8 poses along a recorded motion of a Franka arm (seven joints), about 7.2 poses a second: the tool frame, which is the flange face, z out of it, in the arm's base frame.
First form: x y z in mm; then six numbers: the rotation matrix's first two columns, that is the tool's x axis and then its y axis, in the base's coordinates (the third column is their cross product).
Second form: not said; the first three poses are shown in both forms.
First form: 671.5, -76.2, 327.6, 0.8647, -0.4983, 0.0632, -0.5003, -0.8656, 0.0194
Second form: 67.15, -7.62, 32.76, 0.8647, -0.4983, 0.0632, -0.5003, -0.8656, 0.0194
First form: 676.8, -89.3, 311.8, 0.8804, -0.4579, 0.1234, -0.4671, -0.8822, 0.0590
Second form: 67.68, -8.93, 31.18, 0.8804, -0.4579, 0.1234, -0.4671, -0.8822, 0.0590
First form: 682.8, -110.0, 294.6, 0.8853, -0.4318, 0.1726, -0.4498, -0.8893, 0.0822
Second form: 68.28, -11.00, 29.46, 0.8853, -0.4318, 0.1726, -0.4498, -0.8893, 0.0822
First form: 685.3, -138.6, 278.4, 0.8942, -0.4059, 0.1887, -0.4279, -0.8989, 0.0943
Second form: 68.53, -13.86, 27.84, 0.8942, -0.4059, 0.1887, -0.4279, -0.8989, 0.0943
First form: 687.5, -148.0, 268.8, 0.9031, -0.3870, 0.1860, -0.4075, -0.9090, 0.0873
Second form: 68.75, -14.80, 26.88, 0.9031, -0.3870, 0.1860, -0.4075, -0.9090, 0.0873
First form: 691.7, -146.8, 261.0, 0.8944, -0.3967, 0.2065, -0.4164, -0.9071, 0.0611
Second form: 69.17, -14.68, 26.10, 0.8944, -0.3967, 0.2065, -0.4164, -0.9071, 0.0611
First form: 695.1, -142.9, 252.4, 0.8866, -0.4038, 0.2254, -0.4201, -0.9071, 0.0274
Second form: 69.51, -14.29, 25.24, 0.8866, -0.4038, 0.2254, -0.4201, -0.9071, 0.0274
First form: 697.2, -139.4, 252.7, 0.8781, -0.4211, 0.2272, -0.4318, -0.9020, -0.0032
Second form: 69.72, -13.94, 25.27, 0.8781, -0.4211, 0.2272, -0.4318, -0.9020, -0.0032
